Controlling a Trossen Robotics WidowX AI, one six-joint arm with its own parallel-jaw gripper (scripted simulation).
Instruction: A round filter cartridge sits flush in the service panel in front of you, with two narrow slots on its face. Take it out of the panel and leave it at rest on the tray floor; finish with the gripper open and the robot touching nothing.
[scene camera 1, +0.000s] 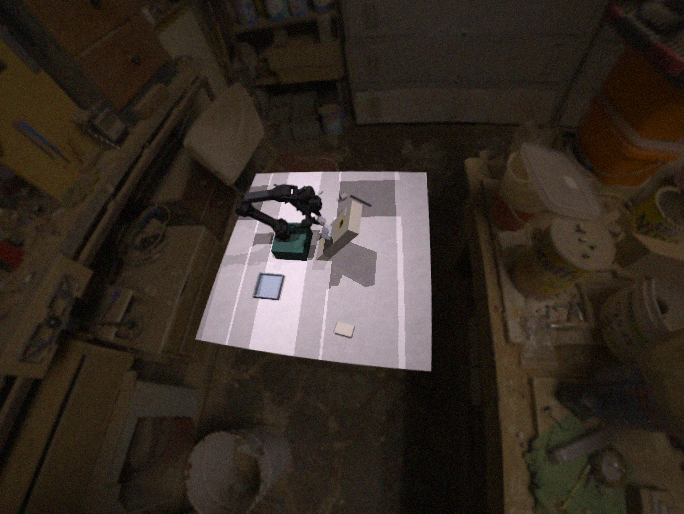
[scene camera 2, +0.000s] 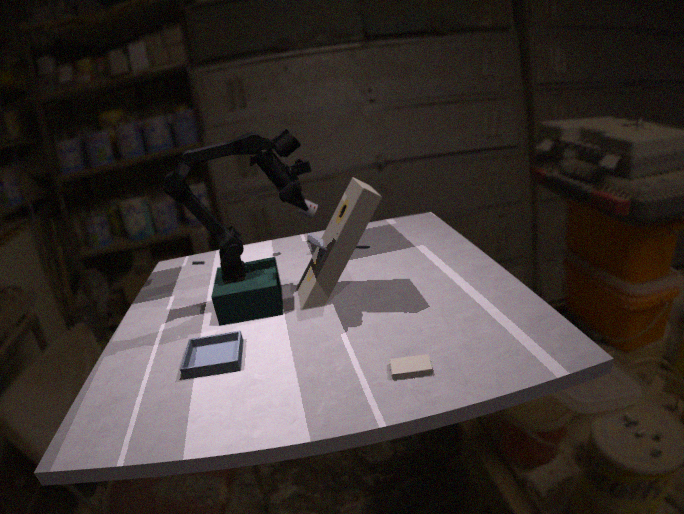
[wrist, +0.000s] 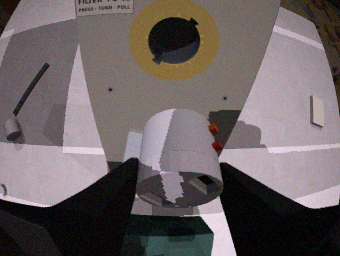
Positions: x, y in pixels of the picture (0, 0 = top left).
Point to my gripper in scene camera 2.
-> At 307, 208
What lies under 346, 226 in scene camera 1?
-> A beige service panel.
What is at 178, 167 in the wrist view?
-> A round filter cartridge.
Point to a beige service panel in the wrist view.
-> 135, 66
